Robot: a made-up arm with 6 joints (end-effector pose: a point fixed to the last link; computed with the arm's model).
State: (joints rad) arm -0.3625 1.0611 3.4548 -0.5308 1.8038 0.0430
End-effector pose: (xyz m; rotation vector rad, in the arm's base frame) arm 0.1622 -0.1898 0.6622 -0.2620 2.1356 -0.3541
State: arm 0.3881 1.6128 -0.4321 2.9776 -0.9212 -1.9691
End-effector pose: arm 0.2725 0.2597 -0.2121 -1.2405 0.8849 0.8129
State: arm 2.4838 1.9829 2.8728 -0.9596 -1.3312 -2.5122
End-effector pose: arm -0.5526 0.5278 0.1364 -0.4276 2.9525 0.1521
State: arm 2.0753 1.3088 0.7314 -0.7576 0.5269 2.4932
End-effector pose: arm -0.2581 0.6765 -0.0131 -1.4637 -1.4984 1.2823
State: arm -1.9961 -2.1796 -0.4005 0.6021 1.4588 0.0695
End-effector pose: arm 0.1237 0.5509 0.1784 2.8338 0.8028 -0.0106
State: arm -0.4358 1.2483 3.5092 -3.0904 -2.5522 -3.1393
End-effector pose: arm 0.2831 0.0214 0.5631 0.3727 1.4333 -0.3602
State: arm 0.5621 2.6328 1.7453 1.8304 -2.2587 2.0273
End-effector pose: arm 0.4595 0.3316 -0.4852 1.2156 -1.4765 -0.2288
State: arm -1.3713 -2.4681 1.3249 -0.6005 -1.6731 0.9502
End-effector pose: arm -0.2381 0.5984 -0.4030 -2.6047 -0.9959 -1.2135
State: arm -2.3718 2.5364 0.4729 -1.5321 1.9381 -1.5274
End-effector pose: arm 0.0029 0.0103 -0.5164 0.7495 1.1834 2.3992
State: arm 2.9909 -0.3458 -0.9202 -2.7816 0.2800 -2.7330
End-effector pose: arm -0.1204 -0.1134 0.3617 1.2814 0.9911 -2.5865
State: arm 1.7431 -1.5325 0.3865 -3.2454 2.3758 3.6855
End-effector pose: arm -0.0292 -0.6389 0.4761 -0.8236 -0.2114 1.8640
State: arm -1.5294 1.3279 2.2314 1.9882 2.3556 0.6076
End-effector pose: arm 0.0809 -0.5917 0.6047 -2.6629 -0.2589 1.2335
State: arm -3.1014 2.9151 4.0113 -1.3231 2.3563 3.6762
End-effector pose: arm -0.3920 0.0184 -0.0959 -1.2621 -0.0556 1.1927
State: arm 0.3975 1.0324 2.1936 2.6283 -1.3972 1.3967
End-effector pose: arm 0.4133 0.3050 0.7333 -1.4069 1.5290 -1.9358
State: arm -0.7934 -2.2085 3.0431 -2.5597 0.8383 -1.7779
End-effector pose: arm -0.1134 0.2809 -0.5018 -0.7726 1.8900 0.9119
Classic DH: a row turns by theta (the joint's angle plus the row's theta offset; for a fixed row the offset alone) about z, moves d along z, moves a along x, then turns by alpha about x. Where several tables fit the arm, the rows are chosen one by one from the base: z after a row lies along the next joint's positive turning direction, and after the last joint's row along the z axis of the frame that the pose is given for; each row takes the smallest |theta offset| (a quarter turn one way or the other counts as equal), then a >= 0, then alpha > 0; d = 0 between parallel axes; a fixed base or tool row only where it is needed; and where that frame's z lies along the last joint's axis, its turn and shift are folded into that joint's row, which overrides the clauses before.
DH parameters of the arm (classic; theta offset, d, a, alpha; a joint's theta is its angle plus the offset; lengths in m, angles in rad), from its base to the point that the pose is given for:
joint 1: 0 0.1317 0 -1.5708
joint 2: -1.5708 0 0.4913 3.1416
joint 3: 0 0 0 -1.5708
joint 4: 0 -0.3516 0 1.5708
joint 5: 0 0.1391 0 -1.5708
joint 6: 1.5708 0 0 1.5708
tool (fixed): -1.5708 0 0 0

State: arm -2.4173 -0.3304 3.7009 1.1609 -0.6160 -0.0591
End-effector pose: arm 0.1742 0.2281 0.2429 1.6574 1.6348 0.0407
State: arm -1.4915 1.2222 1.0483 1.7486 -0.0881 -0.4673
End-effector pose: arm 0.0904 -0.8272 0.3735 -0.8810 1.0959 -1.2343
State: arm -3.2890 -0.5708 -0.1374 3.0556 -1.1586 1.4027
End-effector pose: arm -0.0684 -0.1299 0.7036 -1.2371 -1.2645 -1.1075
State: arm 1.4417 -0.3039 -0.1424 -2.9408 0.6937 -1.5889
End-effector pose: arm -0.1089 0.2203 0.6296 -1.7915 -0.8352 1.3509
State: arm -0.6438 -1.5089 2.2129 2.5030 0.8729 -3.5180
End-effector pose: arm -0.5240 0.5329 -0.1000 -1.1919 -2.0683 0.8783
